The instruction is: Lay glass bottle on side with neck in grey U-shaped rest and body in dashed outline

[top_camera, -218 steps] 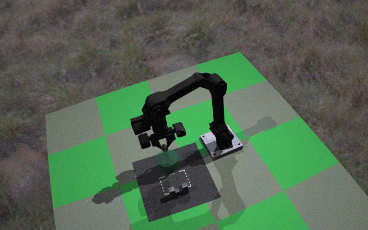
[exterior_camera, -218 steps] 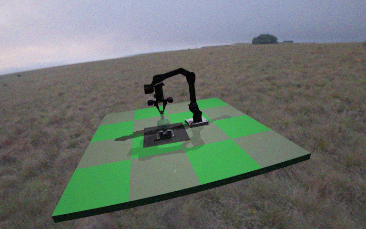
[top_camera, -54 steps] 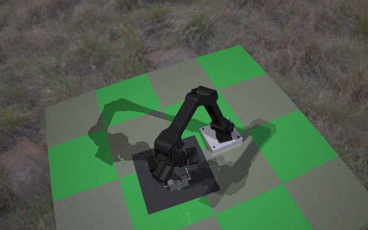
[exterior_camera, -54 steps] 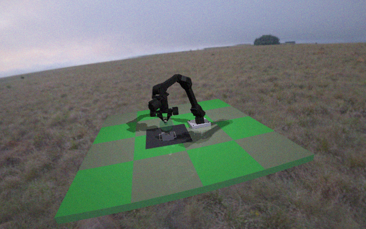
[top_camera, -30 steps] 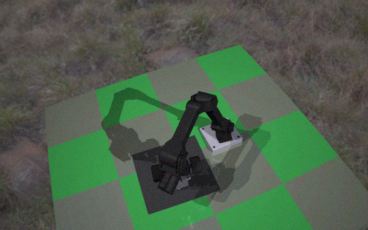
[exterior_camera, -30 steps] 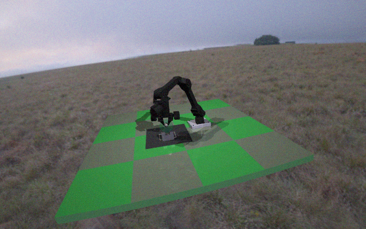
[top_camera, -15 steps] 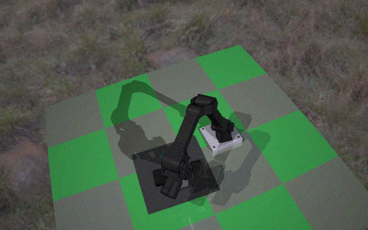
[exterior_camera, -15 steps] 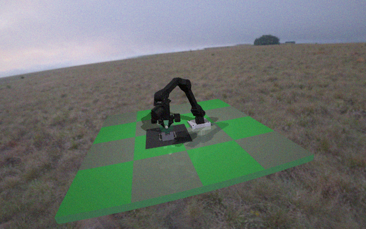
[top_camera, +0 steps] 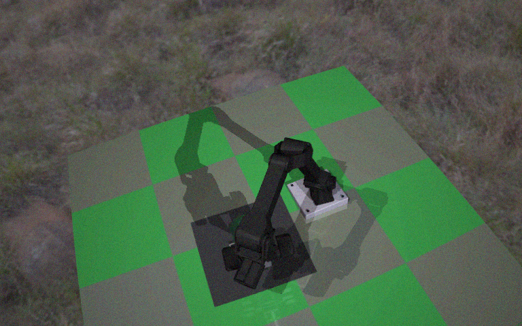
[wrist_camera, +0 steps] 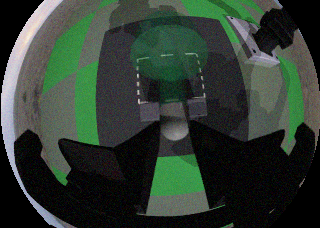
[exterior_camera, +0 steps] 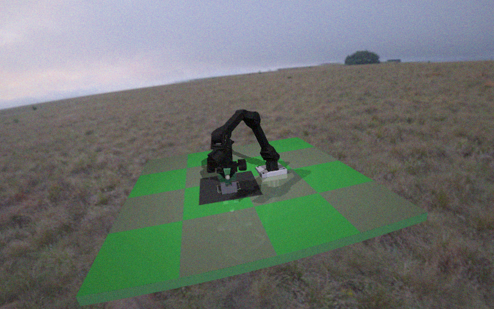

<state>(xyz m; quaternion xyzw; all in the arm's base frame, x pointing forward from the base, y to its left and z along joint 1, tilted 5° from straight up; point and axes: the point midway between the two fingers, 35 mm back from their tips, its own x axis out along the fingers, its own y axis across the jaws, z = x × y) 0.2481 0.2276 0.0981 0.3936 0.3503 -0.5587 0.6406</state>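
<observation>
Right now the green glass bottle is 50 mm to the right of my gripper tip and 20 mm below it. From my gripper tip the other things lie so: dark mat (90 mm to the right, 90 mm below, 10 mm ahead).
</observation>
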